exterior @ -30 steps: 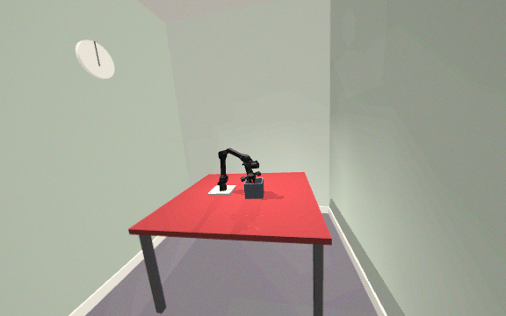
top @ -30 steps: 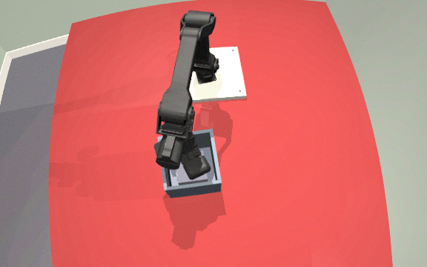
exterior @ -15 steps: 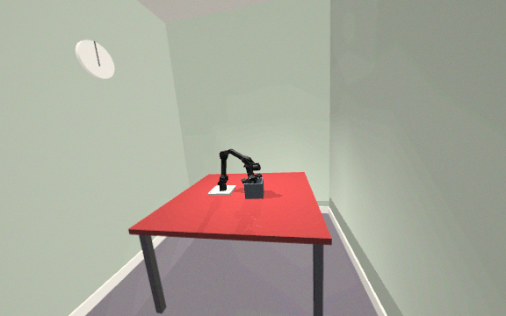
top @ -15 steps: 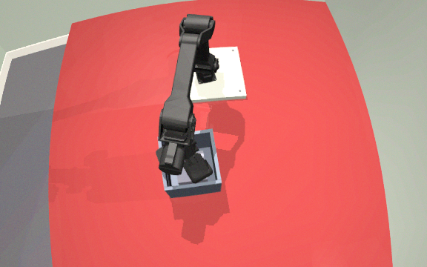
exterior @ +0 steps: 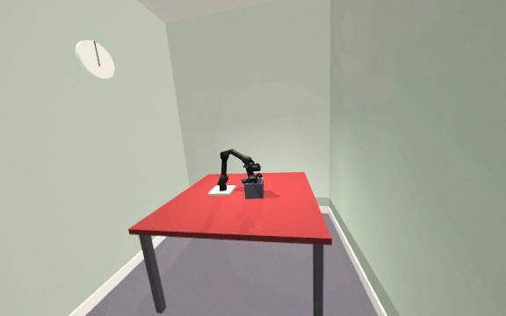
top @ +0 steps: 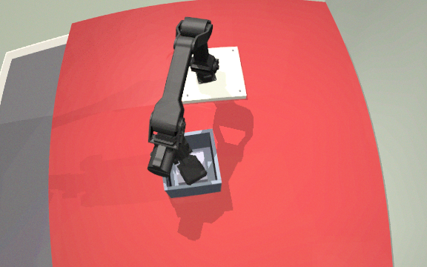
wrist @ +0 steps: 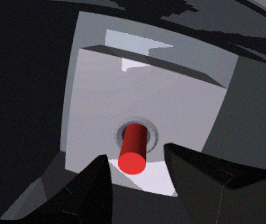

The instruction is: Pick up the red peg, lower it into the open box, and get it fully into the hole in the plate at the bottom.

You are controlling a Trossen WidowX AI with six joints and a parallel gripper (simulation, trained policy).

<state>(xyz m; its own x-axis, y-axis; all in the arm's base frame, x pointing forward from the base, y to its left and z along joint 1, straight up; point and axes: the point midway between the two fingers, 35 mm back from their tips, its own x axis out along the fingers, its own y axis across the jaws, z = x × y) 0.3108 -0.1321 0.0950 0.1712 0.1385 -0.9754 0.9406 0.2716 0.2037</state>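
My gripper tip is now 4 cm above the red peg.
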